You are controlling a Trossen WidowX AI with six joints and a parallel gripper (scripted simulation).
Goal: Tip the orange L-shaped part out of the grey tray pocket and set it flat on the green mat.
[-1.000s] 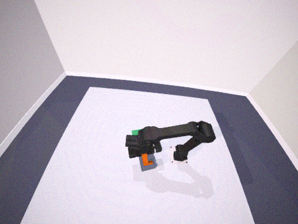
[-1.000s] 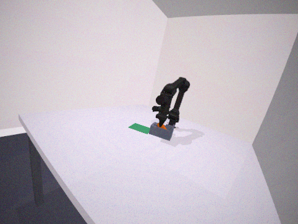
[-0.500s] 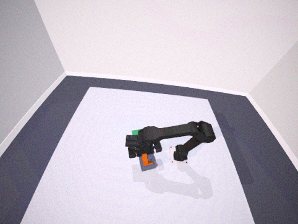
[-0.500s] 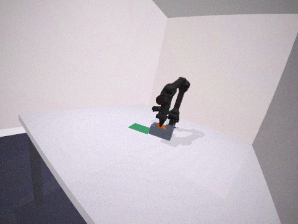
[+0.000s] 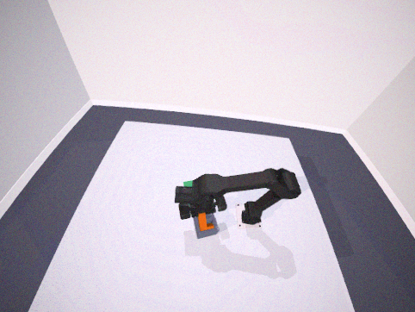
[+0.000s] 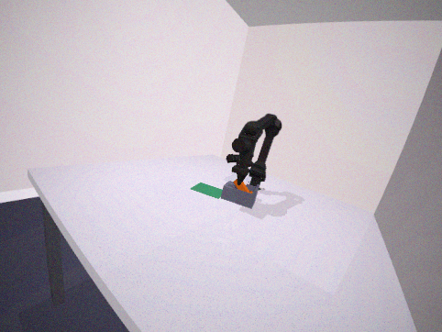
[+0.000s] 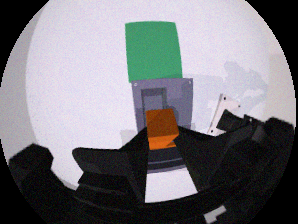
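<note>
The green mat is 40 mm ahead of my gripper tip, 140 mm to the right of it and 100 mm below it. Also, from my gripper tip: orange L-shaped part (30 mm behind, 30 mm to the left, 30 mm below).
</note>
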